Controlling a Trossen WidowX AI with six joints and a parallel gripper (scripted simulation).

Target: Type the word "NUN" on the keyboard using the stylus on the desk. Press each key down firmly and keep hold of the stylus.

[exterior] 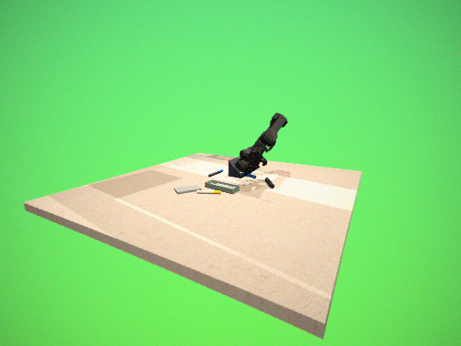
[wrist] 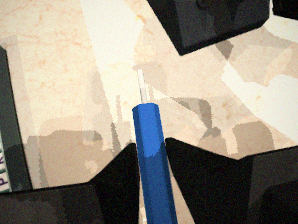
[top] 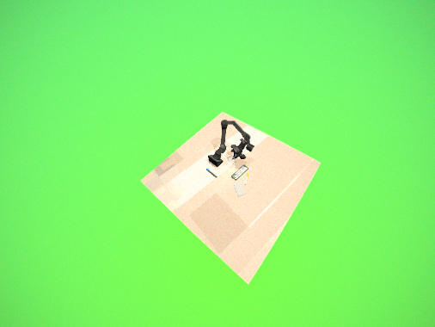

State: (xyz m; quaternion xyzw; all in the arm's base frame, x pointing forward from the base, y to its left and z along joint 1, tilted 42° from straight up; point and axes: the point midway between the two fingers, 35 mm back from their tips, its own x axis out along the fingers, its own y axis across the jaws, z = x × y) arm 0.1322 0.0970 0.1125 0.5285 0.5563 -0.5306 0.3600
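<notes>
My gripper tip is now 1 cm to the left of the blue stylus. Round my gripper tip: grey stylus tip: 4 cm to the right, 1 cm behind; then dark cylinder: 11 cm to the left, 6 cm behind, 4 cm below; then white marker: 22 cm ahead, 7 cm to the right, 5 cm below.
</notes>
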